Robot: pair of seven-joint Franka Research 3 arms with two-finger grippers.
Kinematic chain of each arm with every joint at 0, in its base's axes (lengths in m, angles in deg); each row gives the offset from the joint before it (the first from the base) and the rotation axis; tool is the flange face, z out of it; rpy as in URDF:
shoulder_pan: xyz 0 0 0.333 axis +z
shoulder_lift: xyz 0 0 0 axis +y
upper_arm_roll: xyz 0 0 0.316 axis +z
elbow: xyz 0.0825 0 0 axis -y
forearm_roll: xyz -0.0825 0 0.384 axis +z
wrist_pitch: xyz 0 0 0 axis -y
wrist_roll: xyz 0.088 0 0 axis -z
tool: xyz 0 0 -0.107 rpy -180 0 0
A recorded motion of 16 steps. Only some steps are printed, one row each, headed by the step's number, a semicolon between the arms.
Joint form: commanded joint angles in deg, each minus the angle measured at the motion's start. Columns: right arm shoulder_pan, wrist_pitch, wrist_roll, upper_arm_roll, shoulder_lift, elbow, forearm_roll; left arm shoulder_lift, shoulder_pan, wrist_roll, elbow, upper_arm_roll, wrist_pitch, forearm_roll.
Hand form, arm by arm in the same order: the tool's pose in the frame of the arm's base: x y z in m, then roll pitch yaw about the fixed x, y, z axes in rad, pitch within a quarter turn. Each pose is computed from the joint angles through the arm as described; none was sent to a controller.
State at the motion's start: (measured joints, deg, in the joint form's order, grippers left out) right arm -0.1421 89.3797 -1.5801 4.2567 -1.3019 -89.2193 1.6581; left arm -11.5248 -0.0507 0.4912 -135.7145 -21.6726 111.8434 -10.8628
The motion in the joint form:
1: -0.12 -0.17 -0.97 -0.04 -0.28 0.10 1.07; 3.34 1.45 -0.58 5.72 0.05 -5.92 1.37
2: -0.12 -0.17 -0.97 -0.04 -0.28 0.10 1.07; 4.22 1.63 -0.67 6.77 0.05 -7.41 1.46
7: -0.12 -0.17 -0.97 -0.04 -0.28 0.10 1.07; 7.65 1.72 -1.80 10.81 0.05 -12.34 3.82
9: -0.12 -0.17 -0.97 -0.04 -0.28 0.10 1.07; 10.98 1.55 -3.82 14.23 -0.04 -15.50 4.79
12: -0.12 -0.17 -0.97 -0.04 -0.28 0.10 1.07; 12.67 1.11 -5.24 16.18 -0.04 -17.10 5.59
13: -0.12 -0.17 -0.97 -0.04 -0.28 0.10 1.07; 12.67 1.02 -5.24 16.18 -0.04 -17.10 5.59
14: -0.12 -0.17 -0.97 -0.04 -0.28 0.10 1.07; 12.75 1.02 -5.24 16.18 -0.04 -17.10 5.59
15: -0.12 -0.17 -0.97 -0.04 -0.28 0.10 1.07; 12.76 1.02 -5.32 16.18 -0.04 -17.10 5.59
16: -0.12 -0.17 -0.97 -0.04 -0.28 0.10 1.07; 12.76 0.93 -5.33 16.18 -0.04 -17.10 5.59
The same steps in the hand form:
1: 0.5433 0.0433 0.6458 -3.0974 -0.0311 0.1142; 0.4295 -0.1738 0.3938 3.0508 0.2878 -0.2850
2: 0.5433 0.0433 0.6458 -3.0974 -0.0311 0.1142; 0.4321 -0.1735 0.3936 3.0459 0.3101 -0.2859
7: 0.5433 0.0433 0.6458 -3.0974 -0.0311 0.1142; 0.4430 -0.1739 0.3928 3.0644 0.3828 -0.2911
9: 0.5433 0.0433 0.6458 -3.0974 -0.0311 0.1142; 0.4535 -0.1781 0.3893 3.0723 0.4353 -0.2745
12: 0.5433 0.0433 0.6458 -3.0974 -0.0311 0.1142; 0.4588 -0.1822 0.3887 3.0858 0.4579 -0.2635
13: 0.5433 0.0433 0.6458 -3.0974 -0.0311 0.1142; 0.4585 -0.1830 0.3887 3.0858 0.4579 -0.2651
14: 0.5433 0.0433 0.6458 -3.0974 -0.0311 0.1142; 0.4586 -0.1830 0.3881 3.0853 0.4593 -0.2653
15: 0.5433 0.0433 0.6458 -3.0974 -0.0311 0.1142; 0.4586 -0.1830 0.3880 3.0860 0.4595 -0.2638
16: 0.5433 0.0433 0.6458 -3.0974 -0.0311 0.1142; 0.4583 -0.1837 0.3880 3.0861 0.4595 -0.2651

